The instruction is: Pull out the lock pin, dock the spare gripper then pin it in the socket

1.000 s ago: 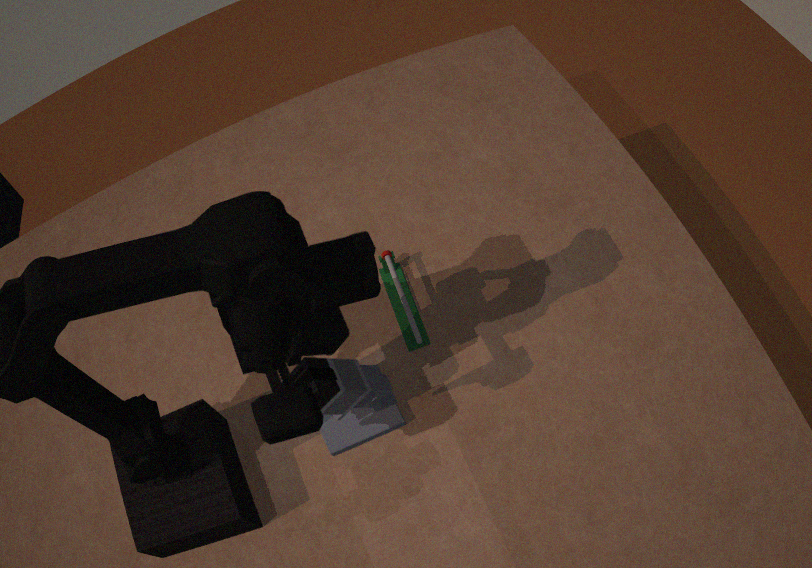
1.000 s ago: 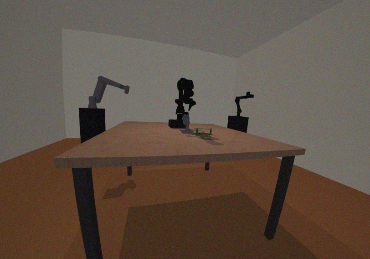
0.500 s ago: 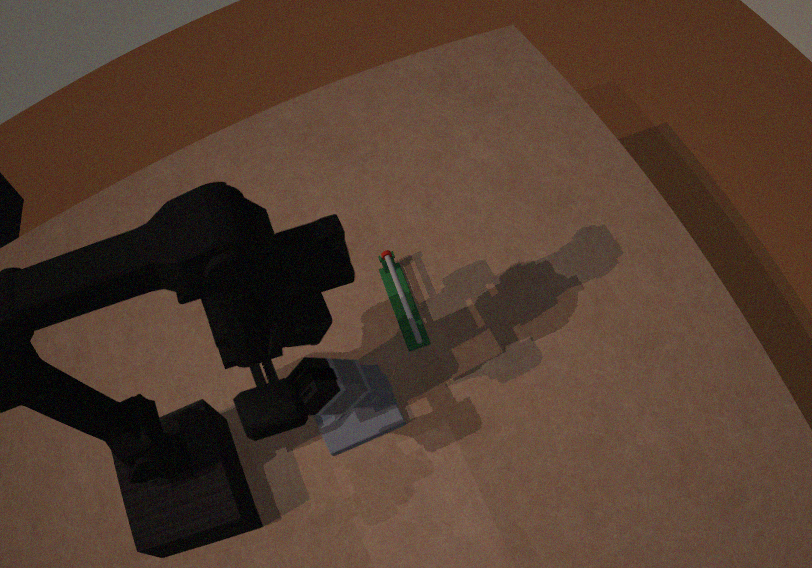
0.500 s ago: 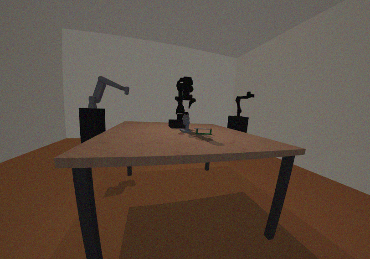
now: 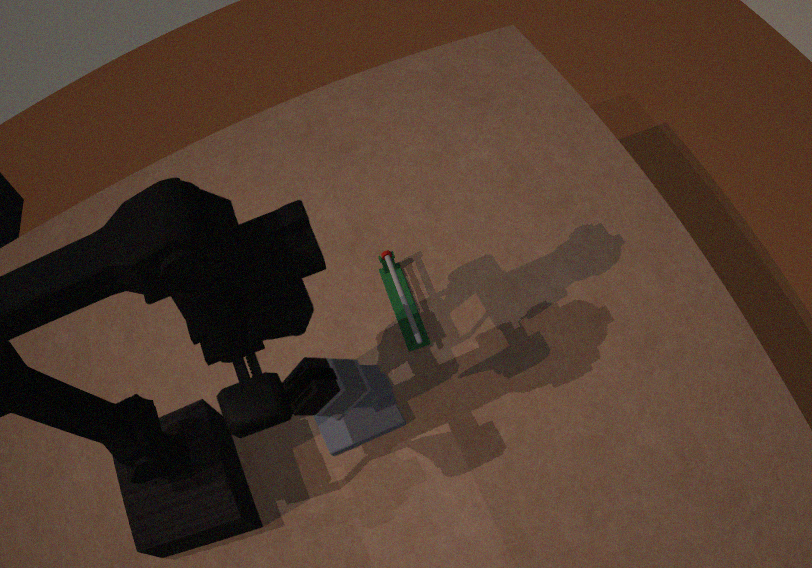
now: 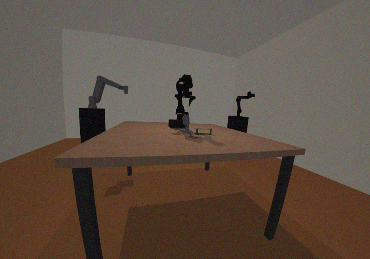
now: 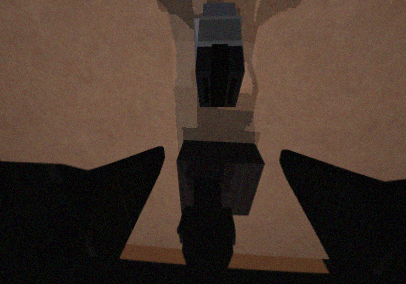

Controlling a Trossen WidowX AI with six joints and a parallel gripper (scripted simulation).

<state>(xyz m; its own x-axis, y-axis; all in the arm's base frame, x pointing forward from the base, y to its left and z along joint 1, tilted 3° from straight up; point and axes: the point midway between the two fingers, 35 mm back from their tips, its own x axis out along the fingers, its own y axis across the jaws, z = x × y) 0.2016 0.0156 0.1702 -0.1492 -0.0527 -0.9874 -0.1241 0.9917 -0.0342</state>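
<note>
Now: the green cradle 180 mm ahead of my gripper tip, 150 mm to the left of it and 200 mm below it. The rest, counted from my gripper tip: spare gripper: 70 mm ahead, 10 mm to the left, 110 mm below; then grey mount: 90 mm ahead, 10 mm to the left, 170 mm below.
</note>
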